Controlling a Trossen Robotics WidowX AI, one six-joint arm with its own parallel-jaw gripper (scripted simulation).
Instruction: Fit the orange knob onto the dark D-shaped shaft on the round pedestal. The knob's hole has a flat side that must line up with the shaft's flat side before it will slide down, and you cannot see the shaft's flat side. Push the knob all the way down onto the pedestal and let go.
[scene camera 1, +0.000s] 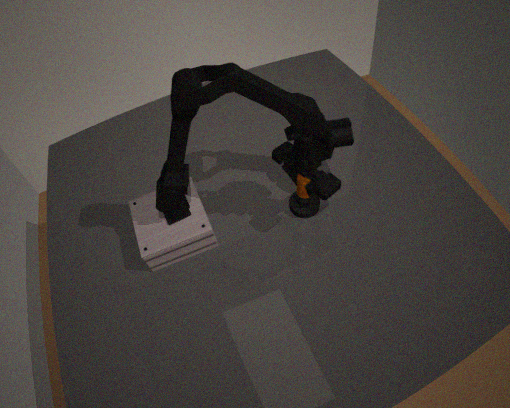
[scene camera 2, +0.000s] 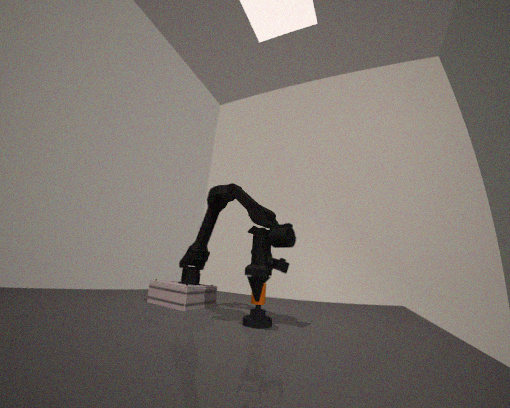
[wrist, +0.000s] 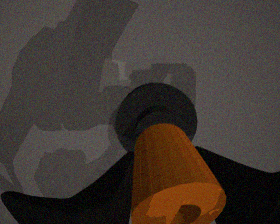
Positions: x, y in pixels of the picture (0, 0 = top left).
Labels:
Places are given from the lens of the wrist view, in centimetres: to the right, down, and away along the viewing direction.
my gripper (wrist: 163, 155): 2, 3, 10
dark round pedestal (wrist: 152, 103): 1, -1, 14

